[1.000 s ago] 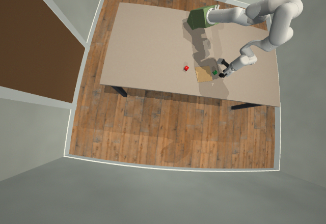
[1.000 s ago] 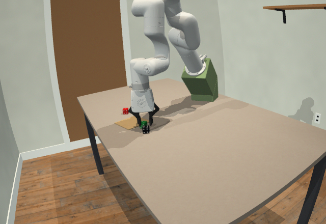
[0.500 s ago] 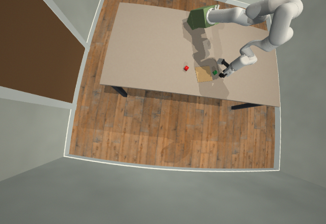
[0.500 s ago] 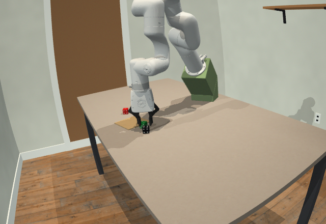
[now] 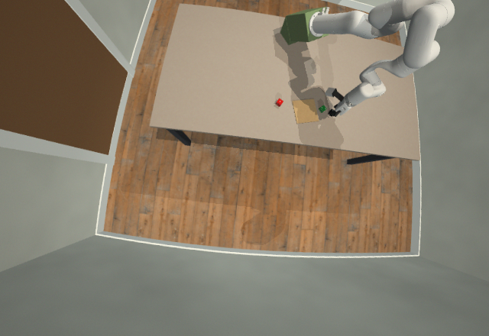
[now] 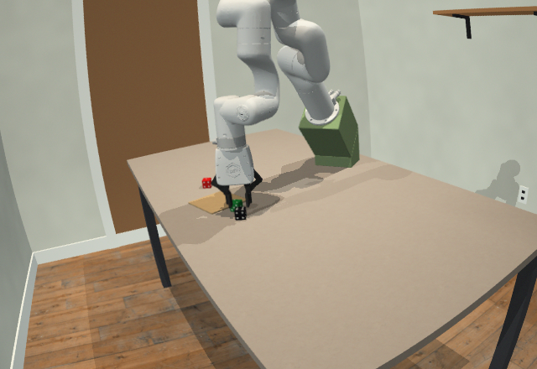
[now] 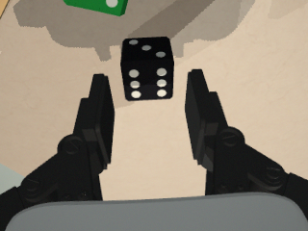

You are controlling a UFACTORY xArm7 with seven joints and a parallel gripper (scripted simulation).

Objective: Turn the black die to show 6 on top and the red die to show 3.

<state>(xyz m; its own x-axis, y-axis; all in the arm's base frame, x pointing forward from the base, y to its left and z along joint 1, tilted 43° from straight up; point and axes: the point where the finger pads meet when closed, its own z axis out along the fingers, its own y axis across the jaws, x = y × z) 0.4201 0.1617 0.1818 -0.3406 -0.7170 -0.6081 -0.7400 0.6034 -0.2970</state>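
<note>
Right now the black die is 4 cm below my hand. Also, from my hand: tan mat: 16 cm to the right, 5 cm below, 3 cm ahead; red die: 33 cm to the right, 4 cm below, 2 cm ahead; green die: 6 cm to the right, 4 cm below, 1 cm behind.
</note>
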